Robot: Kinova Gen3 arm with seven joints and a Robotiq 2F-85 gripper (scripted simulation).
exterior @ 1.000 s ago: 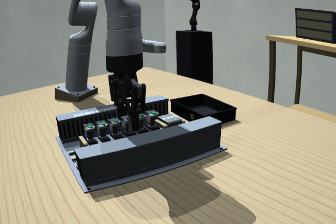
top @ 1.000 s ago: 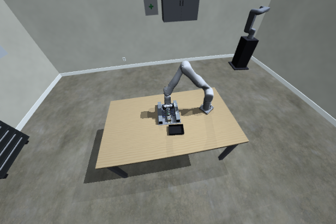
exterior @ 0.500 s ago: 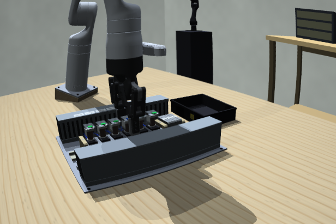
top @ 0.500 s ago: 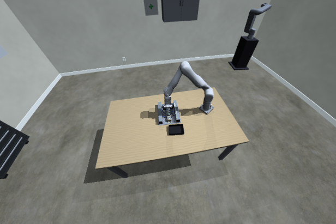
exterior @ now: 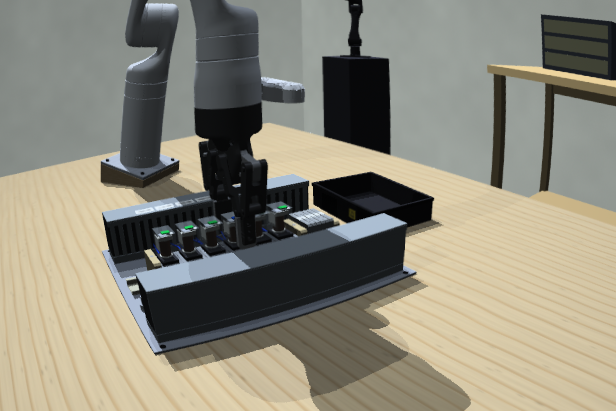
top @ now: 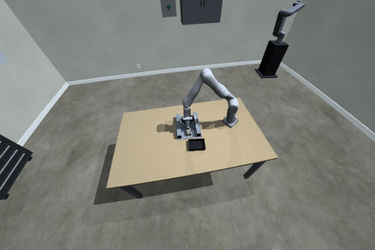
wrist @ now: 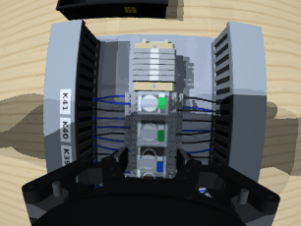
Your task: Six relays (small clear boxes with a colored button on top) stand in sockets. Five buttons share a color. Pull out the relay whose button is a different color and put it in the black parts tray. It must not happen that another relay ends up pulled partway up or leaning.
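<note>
The relay lies 10 mm below my hand. From my hand the other things lie so: black parts tray: 250 mm to the left, 80 mm behind, 40 mm below.
</note>
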